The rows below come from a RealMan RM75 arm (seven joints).
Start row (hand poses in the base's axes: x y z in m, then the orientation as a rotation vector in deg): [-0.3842 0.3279 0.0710 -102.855 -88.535 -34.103]
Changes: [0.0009 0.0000 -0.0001 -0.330 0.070 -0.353]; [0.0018 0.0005 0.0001 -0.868 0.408 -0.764]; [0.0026 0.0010 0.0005 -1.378 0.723 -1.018]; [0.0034 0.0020 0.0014 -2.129 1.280 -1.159]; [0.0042 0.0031 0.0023 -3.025 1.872 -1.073]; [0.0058 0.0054 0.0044 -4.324 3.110 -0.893]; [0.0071 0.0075 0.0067 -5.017 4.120 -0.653]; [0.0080 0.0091 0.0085 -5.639 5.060 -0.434]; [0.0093 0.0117 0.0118 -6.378 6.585 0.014]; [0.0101 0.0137 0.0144 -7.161 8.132 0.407]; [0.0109 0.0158 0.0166 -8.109 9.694 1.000]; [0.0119 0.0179 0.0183 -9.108 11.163 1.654]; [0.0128 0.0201 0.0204 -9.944 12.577 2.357]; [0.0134 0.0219 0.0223 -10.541 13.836 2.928]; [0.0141 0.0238 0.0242 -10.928 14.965 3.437]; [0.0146 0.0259 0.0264 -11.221 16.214 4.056]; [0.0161 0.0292 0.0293 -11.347 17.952 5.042]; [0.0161 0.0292 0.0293 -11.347 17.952 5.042]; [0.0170 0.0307 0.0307 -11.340 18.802 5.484]
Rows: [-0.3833 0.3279 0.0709 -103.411 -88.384 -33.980]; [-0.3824 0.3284 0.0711 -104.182 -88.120 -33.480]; [-0.3816 0.3289 0.0715 -104.793 -87.980 -32.944]; [-0.3808 0.3299 0.0724 -105.489 -87.899 -31.949]; [-0.3800 0.3310 0.0733 -106.090 -88.054 -30.707]; [-0.3784 0.3333 0.0754 -106.906 -88.053 -28.499]; [-0.3771 0.3354 0.0777 -107.207 -87.921 -26.908]; [-0.3762 0.3370 0.0795 -107.465 -87.774 -25.444]; [-0.3749 0.3396 0.0828 -107.588 -87.457 -23.221]; [-0.3741 0.3416 0.0854 -107.769 -87.087 -20.974]; [-0.3733 0.3437 0.0876 -107.869 -86.935 -18.503]; [-0.3723 0.3458 0.0893 -107.930 -86.904 -16.057]; [-0.3714 0.3480 0.0914 -107.815 -86.852 -13.764]; [-0.3708 0.3498 0.0933 -107.643 -86.676 -11.862]; [-0.3701 0.3517 0.0952 -107.379 -86.434 -10.273]; [-0.3696 0.3538 0.0974 -106.936 -86.136 -8.598]; [-0.3681 0.3571 0.1003 -106.003 -85.670 -6.436]; [-0.3681 0.3571 0.1003 -106.003 -85.670 -6.436]; [-0.3672 0.3586 0.1017 -105.532 -85.372 -5.455]
